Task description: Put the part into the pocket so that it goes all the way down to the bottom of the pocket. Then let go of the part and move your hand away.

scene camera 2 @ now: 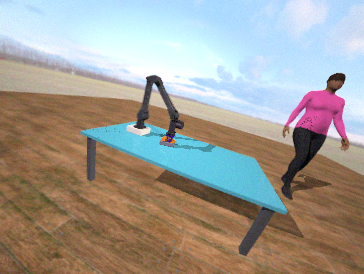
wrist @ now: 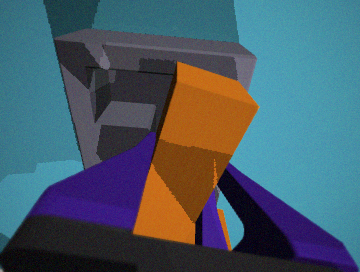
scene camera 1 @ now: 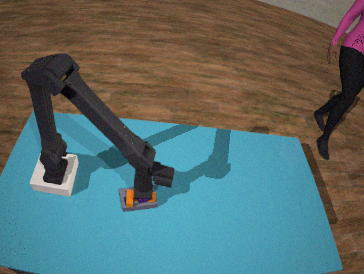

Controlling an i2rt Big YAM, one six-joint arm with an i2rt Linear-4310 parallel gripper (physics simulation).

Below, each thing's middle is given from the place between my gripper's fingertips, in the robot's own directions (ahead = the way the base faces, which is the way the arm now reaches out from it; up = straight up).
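Labels:
The grey pocket block (wrist: 117,83) is 1 cm to the left of my hand, 2 cm behind it and 2 cm below it. As for the orange L-shaped part (wrist: 205,116), it is 1 cm behind my hand, 2 cm above it and 2 cm to the right of it.

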